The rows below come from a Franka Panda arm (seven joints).
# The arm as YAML. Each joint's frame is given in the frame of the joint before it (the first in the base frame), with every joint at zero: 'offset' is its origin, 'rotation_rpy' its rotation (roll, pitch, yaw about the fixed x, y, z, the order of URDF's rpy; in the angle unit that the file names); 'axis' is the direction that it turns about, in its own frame. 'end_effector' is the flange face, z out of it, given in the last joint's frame.
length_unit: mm
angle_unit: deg
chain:
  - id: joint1
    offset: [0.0, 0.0, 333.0]
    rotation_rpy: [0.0, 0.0, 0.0]
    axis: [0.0, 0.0, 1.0]
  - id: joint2
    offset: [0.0, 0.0, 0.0]
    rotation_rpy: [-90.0, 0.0, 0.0]
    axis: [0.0, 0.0, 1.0]
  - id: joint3
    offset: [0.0, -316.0, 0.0]
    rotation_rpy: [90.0, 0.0, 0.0]
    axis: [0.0, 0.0, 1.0]
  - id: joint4
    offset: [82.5, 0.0, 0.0]
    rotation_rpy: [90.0, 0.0, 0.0]
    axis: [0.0, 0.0, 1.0]
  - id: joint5
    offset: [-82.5, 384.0, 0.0]
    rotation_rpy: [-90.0, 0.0, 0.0]
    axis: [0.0, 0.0, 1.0]
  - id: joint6
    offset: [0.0, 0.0, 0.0]
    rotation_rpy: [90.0, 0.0, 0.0]
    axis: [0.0, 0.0, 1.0]
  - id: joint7
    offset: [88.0, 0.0, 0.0]
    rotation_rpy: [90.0, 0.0, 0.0]
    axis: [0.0, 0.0, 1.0]
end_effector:
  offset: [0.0, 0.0, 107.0]
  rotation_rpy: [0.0, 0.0, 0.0]
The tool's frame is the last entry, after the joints.
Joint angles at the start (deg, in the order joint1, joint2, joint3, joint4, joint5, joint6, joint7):
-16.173, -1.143, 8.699, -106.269, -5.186, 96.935, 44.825
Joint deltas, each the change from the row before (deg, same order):
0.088, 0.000, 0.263, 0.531, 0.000, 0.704, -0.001
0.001, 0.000, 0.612, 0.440, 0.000, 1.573, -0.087
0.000, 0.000, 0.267, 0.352, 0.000, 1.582, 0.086
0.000, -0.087, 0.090, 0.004, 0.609, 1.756, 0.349
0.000, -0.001, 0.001, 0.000, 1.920, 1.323, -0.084
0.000, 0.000, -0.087, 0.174, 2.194, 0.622, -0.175
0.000, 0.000, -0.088, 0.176, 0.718, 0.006, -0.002
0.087, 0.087, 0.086, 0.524, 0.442, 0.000, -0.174
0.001, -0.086, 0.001, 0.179, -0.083, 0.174, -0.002
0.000, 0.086, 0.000, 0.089, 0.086, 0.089, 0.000
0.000, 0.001, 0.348, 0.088, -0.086, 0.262, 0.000
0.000, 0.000, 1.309, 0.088, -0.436, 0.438, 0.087
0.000, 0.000, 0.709, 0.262, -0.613, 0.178, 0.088
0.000, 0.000, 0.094, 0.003, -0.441, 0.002, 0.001
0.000, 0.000, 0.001, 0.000, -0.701, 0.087, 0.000
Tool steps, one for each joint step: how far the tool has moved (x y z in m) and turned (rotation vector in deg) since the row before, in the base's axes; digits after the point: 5 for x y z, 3 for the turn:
0.00318, 0.00308, 0.00520, -0.145, -1.222, 0.417
0.00496, 0.00559, 0.00567, -0.205, -1.986, 0.843
0.00421, 0.00240, 0.00510, -0.192, -1.925, 0.327
0.00329, 0.00179, 0.00334, 0.392, -1.923, -0.251
0.00275, 0.00271, 0.00183, 1.733, -1.512, -0.285
0.00173, 0.00216, 0.00234, 2.038, -1.019, -0.410
0.00038, 0.00012, 0.00149, 0.676, -0.258, -0.253
0.00157, 0.00213, 0.00358, 0.389, -0.484, 0.248
0.00034, -0.00008, 0.00262, -0.143, -0.425, 0.022
0.00064, 0.00000, 0.00007, 0.088, -0.103, -0.019
0.00098, 0.00323, 0.00114, -0.127, -0.336, 0.365
0.00204, 0.01219, 0.00141, -0.493, -0.478, 1.316
0.00124, 0.00610, 0.00249, -0.638, -0.392, 0.755
0.00003, 0.00032, 0.00003, -0.432, 0.024, 0.187
0.00010, -0.00096, 0.00017, -0.689, -0.042, 0.152

